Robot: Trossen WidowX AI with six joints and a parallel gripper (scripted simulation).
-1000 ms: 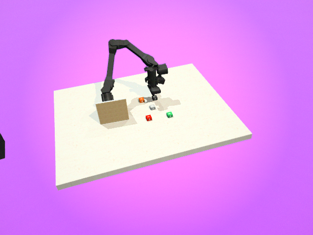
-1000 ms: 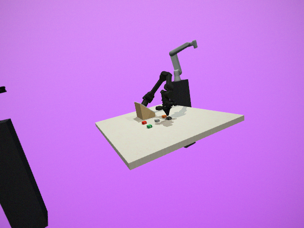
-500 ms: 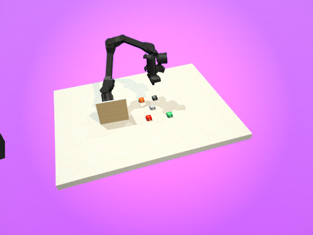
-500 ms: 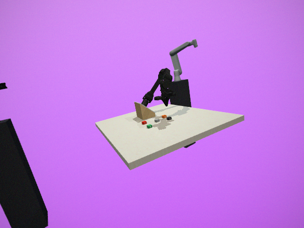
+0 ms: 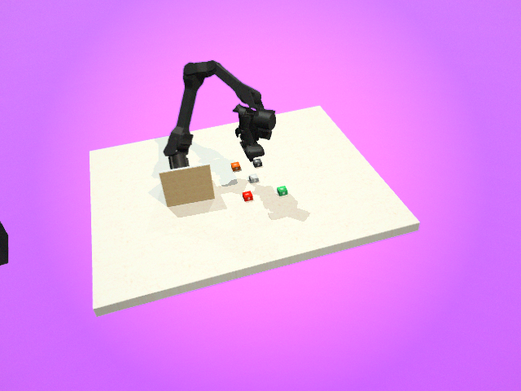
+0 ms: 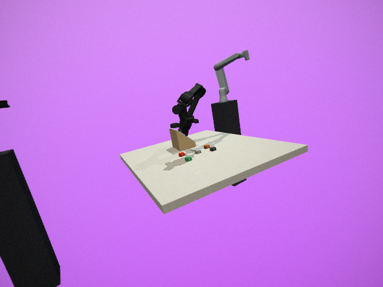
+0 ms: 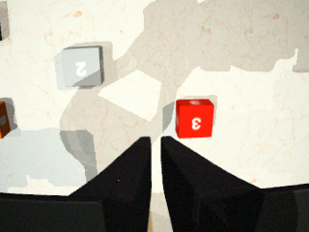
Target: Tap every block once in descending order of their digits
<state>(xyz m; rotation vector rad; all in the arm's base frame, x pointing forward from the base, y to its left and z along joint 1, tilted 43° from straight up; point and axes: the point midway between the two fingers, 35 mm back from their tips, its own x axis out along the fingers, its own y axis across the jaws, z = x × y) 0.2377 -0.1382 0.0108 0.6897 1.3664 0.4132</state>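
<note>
Right now my gripper tip is 12 cm above the red block, 4 cm to the left of it and 4 cm past it. Round my gripper tip: green block (12 cm below, 9 cm ahead, 7 cm to the right); then orange block (16 cm to the left, 12 cm below, 1 cm behind); then grey block (12 cm below, 5 cm to the left, 2 cm ahead).
</note>
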